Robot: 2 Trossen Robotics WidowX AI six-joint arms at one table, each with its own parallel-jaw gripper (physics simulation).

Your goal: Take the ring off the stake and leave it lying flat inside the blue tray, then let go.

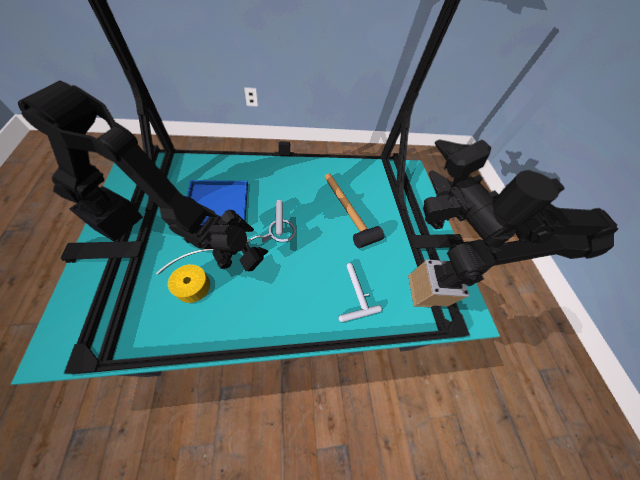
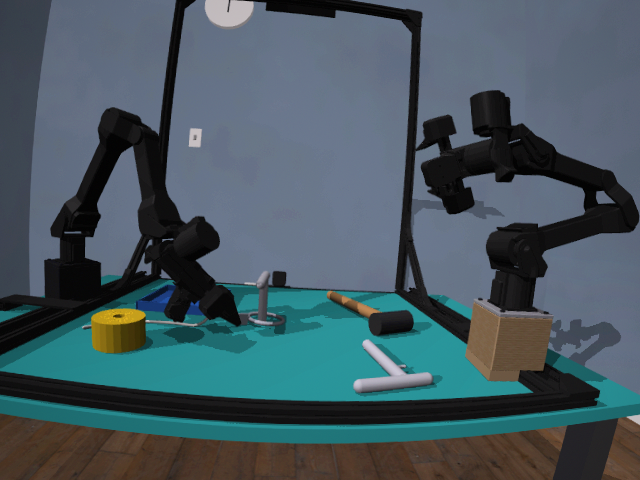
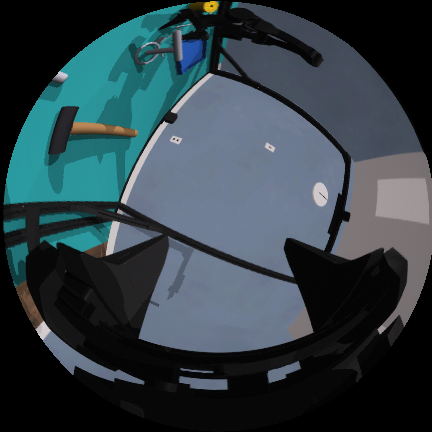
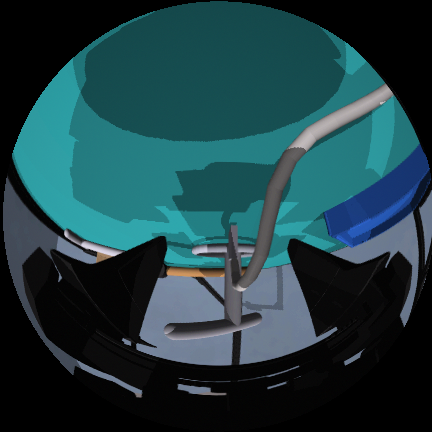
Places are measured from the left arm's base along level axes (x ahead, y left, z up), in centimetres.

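Pixels of known places: left gripper, fingertip midpoint: (image 1: 433,157) (image 3: 228,243); right gripper, fingertip midpoint: (image 1: 260,240) (image 2: 232,317) (image 4: 229,244); left arm's base, link origin: (image 1: 447,277) (image 2: 511,306); right arm's base, link origin: (image 1: 99,204) (image 2: 72,261).
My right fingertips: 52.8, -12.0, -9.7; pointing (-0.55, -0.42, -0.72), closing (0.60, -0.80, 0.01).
Ahead of a thing's pixels: the offset from my right fingertips to its top centre, as dx, dy, dz. "*": to the spot under its first point.
The grey ring {-5.1, -4.5, +0.7} (image 1: 295,230) (image 2: 268,323) (image 3: 137,56) (image 4: 196,250) lies low around the foot of the upright stake {-5.6, -3.8, +9.2} (image 1: 279,217) (image 2: 263,299) (image 3: 177,45) (image 4: 232,295), which has a crossbar on top. A thin grey tab {* -1.2, -1.1, -0.1} (image 1: 264,238) sits at the ring's near-left side. My right gripper (image 1: 259,239) (image 2: 209,321) (image 4: 229,244) is open and empty, low over the table just left of the ring. The blue tray {+16.6, -13.7, +0.2} (image 1: 219,182) (image 3: 192,56) (image 4: 375,200) stands behind it at the left and holds no ring. My left gripper (image 1: 434,159) (image 2: 422,170) (image 3: 228,243) is open and empty, high at the right.
A bent pale rod or cord (image 1: 178,258) (image 2: 170,322) (image 4: 345,115) runs beneath the right gripper. A yellow cylinder {+16.3, +15.4, +3.0} (image 1: 188,284) (image 2: 118,333) stands front left. A mallet {-28.6, -17.2, +3.0} (image 1: 368,236) (image 2: 391,322) (image 3: 64,130) lies right of the stake, and a white T-shaped piece {-28.9, +13.3, +0.0} (image 1: 356,284) (image 2: 392,382) lies front right.
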